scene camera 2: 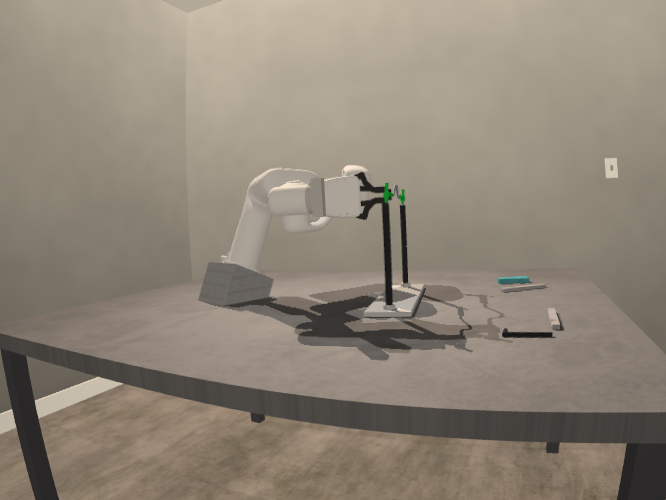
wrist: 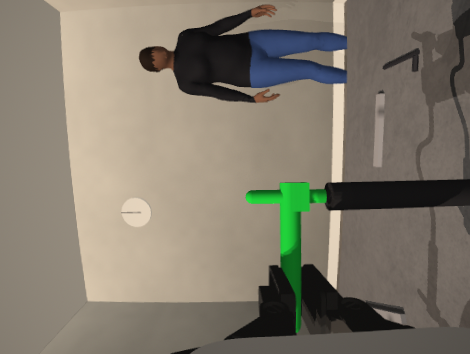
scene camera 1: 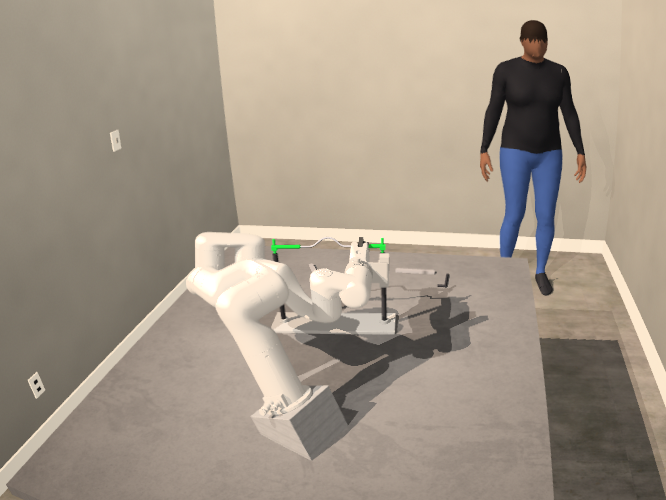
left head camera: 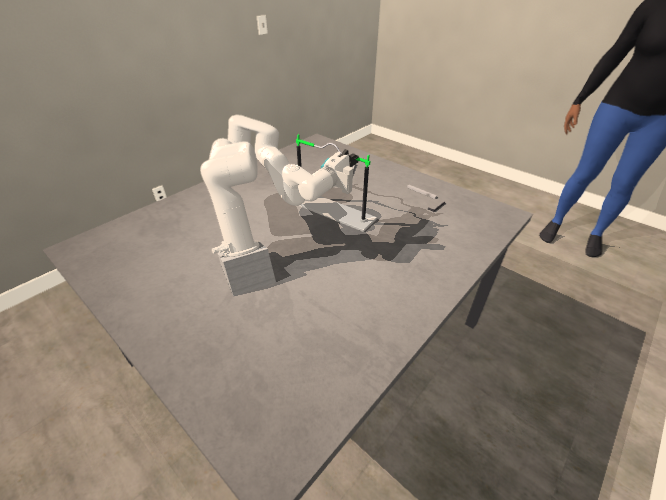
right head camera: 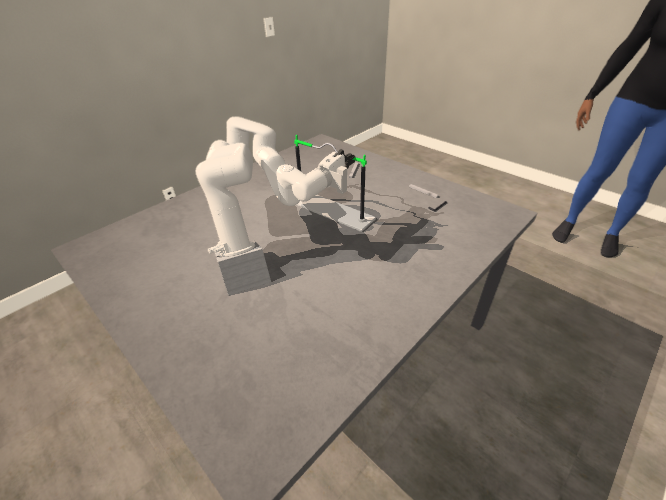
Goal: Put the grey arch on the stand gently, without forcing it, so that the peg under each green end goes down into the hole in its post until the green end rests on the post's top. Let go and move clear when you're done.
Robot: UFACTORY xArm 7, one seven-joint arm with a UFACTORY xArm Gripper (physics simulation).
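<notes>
The grey arch spans above the stand with a green end over each post. My gripper is shut on the arch's green bar beside the right green end. In the wrist view, a short length of green peg shows between this end's block and the top of the right post, lined up with it; the block is slightly off the post. The left green end is at the top of the left post; how deep its peg sits cannot be told.
Beyond the stand lie a white bar and a black L-shaped piece. A teal piece lies near another pale bar. A person stands past the table.
</notes>
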